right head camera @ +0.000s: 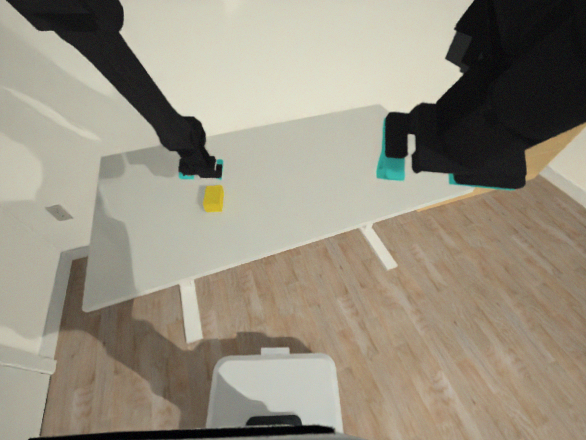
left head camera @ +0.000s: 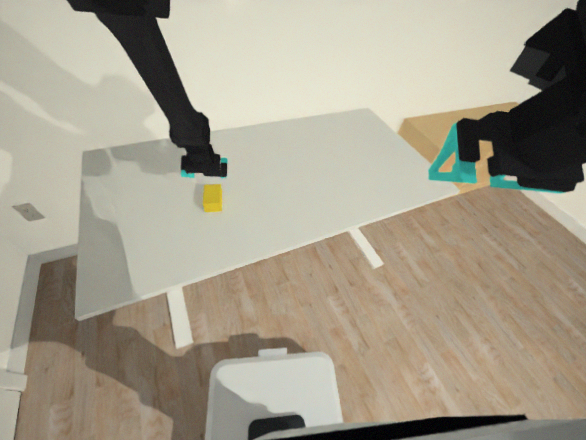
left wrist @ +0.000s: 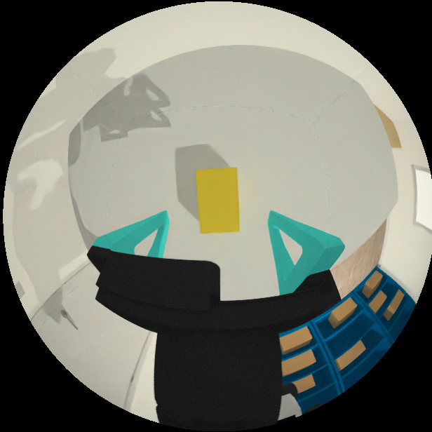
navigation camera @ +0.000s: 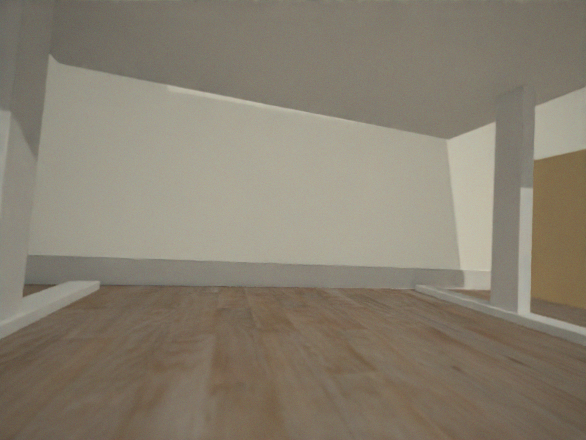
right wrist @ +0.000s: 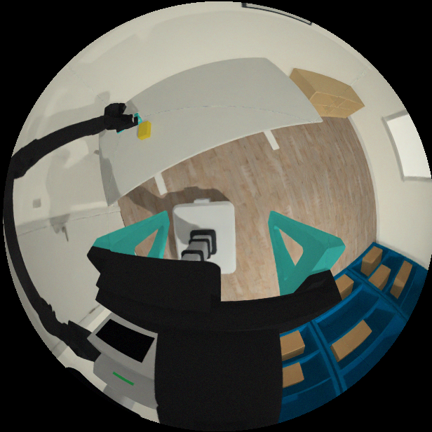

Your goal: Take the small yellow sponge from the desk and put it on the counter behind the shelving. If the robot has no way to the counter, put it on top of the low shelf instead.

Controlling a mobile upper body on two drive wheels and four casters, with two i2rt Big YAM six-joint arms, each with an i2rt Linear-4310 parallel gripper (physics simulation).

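Frame: origin at the left arm's base, x ahead, y left, z up, level; centimetres.
Seen in the pictures: left gripper, fingertip midpoint: (right head camera: 207, 177) (left head camera: 208, 176); right gripper, fingertip midpoint: (right head camera: 414, 176) (left head camera: 460, 178).
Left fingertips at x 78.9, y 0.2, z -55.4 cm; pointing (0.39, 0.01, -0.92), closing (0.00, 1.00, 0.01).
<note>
Offsets run from my left fingertips to a thing's top centre. "spot": to the spot under its first point. Level surfaces: height alone.
The small yellow sponge {dx +0.3, dy +0.1, dz -9.1 cm} (left head camera: 212, 198) (right head camera: 213, 199) (left wrist: 218, 200) (right wrist: 144, 130) lies on the grey-white desk {dz -13.6 cm} (left head camera: 300, 175) (right head camera: 300, 175) (left wrist: 280, 140) (right wrist: 225, 100). My left gripper (left head camera: 205, 175) (right head camera: 202, 175) (left wrist: 218, 216) (right wrist: 134, 123) is open and empty above the desk; in the left wrist view the sponge shows centred beyond the spread fingers. My right gripper (left head camera: 484, 181) (right head camera: 434, 179) (right wrist: 218, 216) is open and empty, high up to the right. A low wooden shelf unit (left head camera: 435, 125) (right wrist: 320, 80) (navigation camera: 560, 225) stands past the desk's right end. The counter does not show.
Blue shelving (left wrist: 327, 356) (right wrist: 327, 356) with several tan boxes shows at lower right in the wrist views. My white base (left head camera: 280, 385) (right head camera: 280, 385) stands close to the desk. A desk leg {spot: dx +37.5, dy -83.1, dz -50.2 cm} (navigation camera: 507, 200) and foot bars rise from the wooden floor. Walls stand behind and left of the desk.
</note>
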